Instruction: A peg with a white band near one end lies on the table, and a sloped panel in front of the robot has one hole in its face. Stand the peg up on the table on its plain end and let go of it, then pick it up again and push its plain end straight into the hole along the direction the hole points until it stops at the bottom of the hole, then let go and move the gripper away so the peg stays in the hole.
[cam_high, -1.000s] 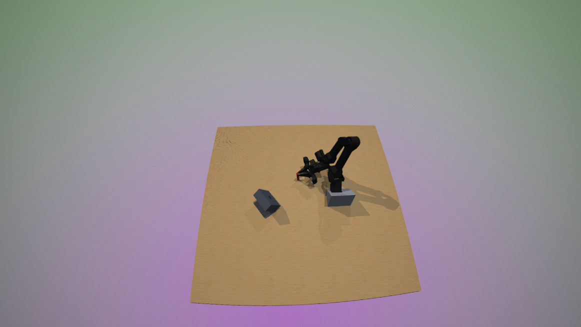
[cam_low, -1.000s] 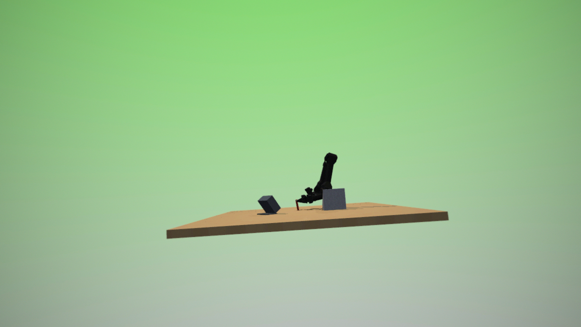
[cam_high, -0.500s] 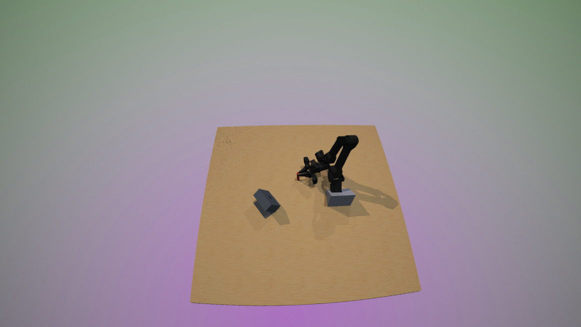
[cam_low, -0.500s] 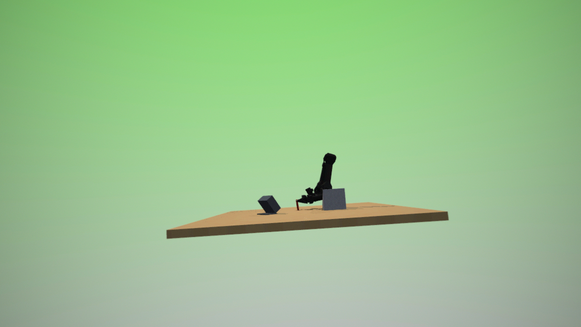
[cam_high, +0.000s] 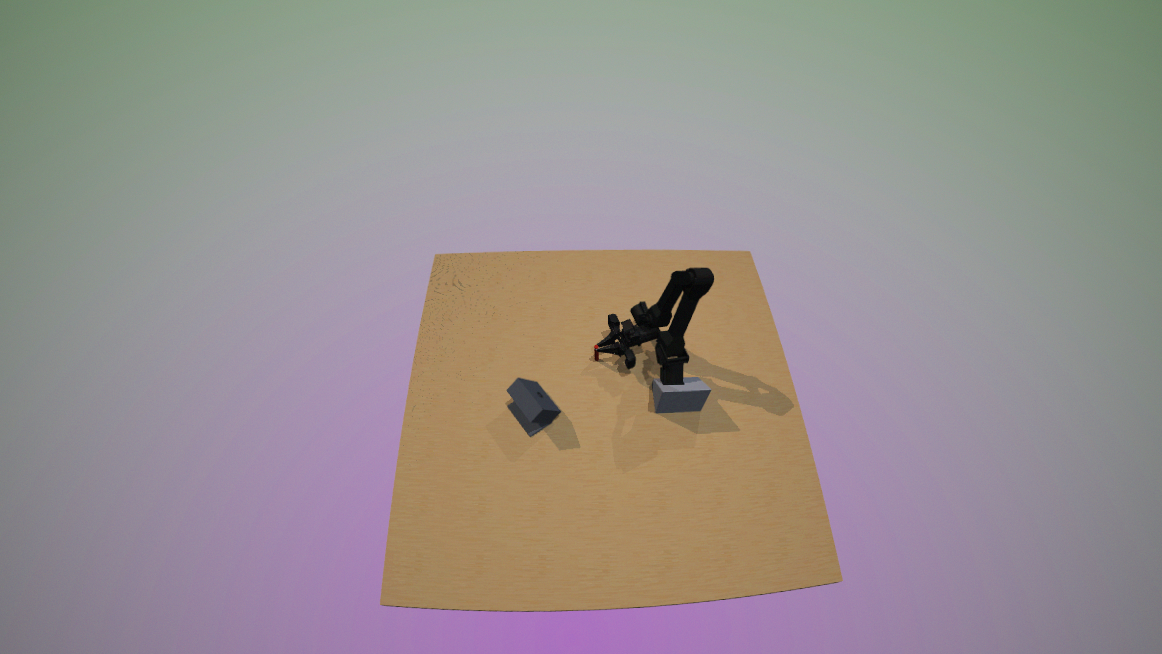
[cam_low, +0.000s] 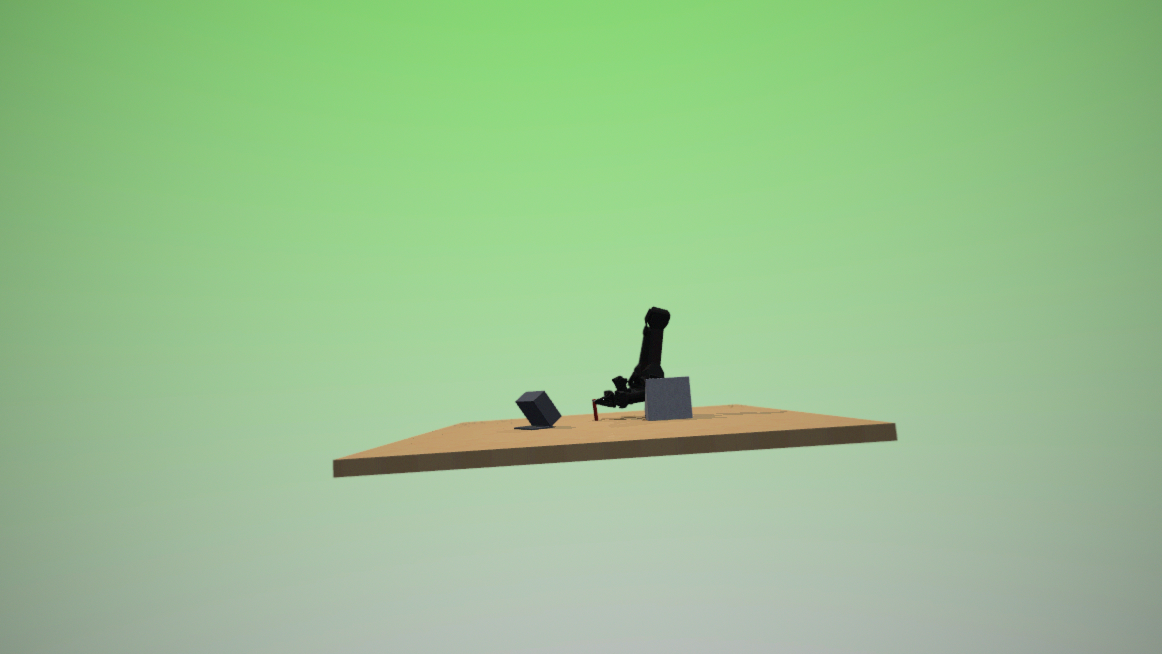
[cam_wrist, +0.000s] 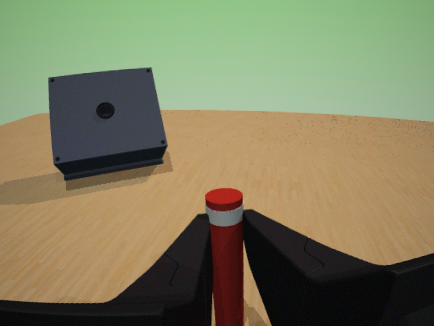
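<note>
My gripper tip is 1 cm above the red peg. Also, from my gripper tip: grey sloped panel: 19 cm to the left, 19 cm ahead.
</note>
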